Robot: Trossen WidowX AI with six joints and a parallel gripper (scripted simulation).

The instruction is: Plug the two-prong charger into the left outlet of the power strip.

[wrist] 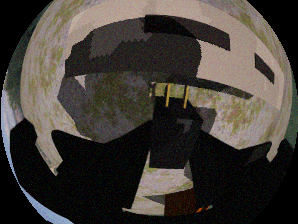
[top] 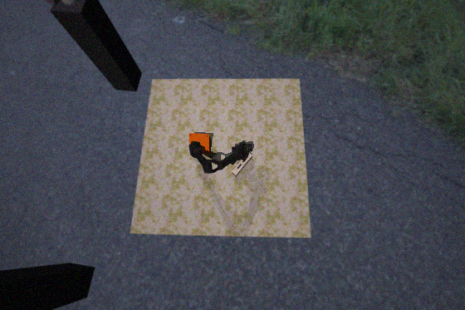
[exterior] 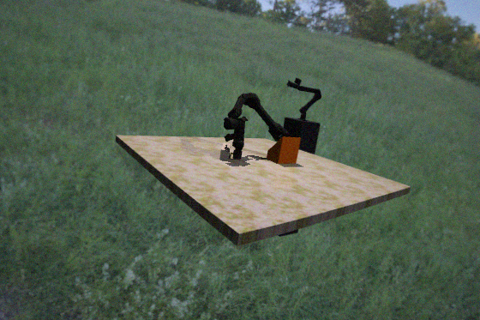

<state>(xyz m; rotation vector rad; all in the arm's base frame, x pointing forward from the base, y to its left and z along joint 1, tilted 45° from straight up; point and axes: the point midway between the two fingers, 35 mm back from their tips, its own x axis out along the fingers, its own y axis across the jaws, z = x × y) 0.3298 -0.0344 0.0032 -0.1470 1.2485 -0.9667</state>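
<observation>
Right now my gripper tip is 10 mm short of the dark charger, 10 mm to the left of it and 10 mm below it.
</observation>
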